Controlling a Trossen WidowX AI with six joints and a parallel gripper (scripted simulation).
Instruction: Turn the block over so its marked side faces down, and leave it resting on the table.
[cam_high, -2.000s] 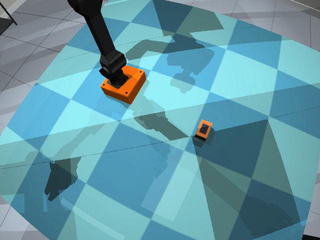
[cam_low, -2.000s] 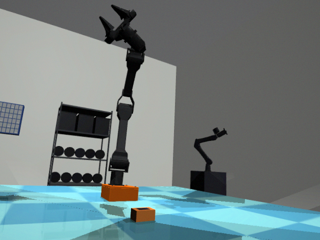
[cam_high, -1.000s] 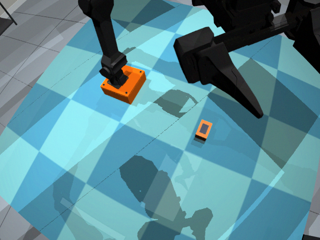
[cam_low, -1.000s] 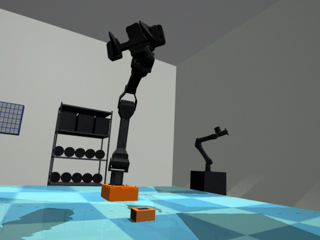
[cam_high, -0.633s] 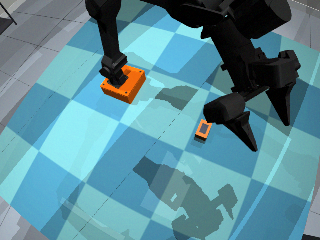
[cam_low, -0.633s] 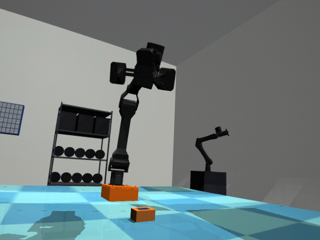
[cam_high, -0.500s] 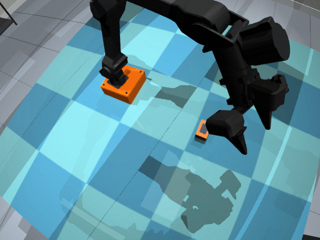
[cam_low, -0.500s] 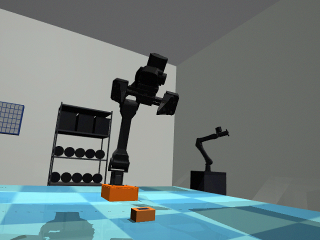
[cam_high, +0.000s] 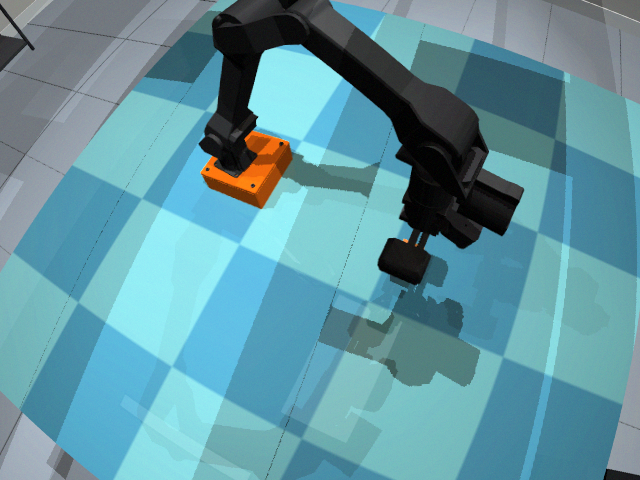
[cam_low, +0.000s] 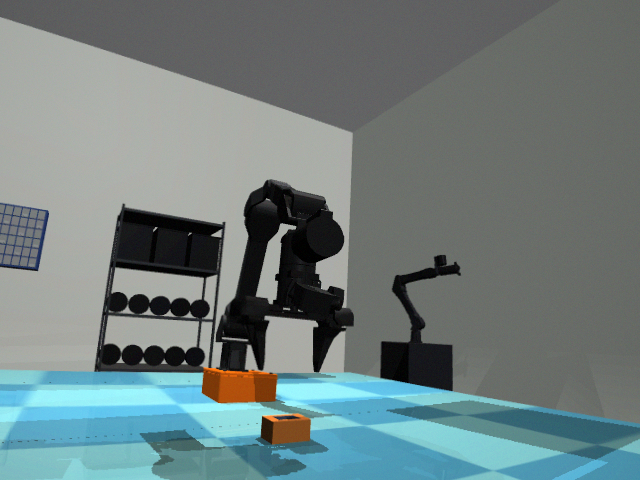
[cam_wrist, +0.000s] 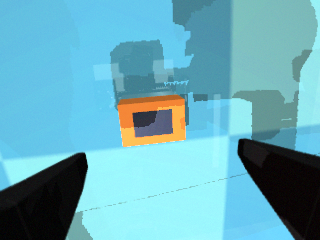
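The orange block is 7 cm below my gripper tip.
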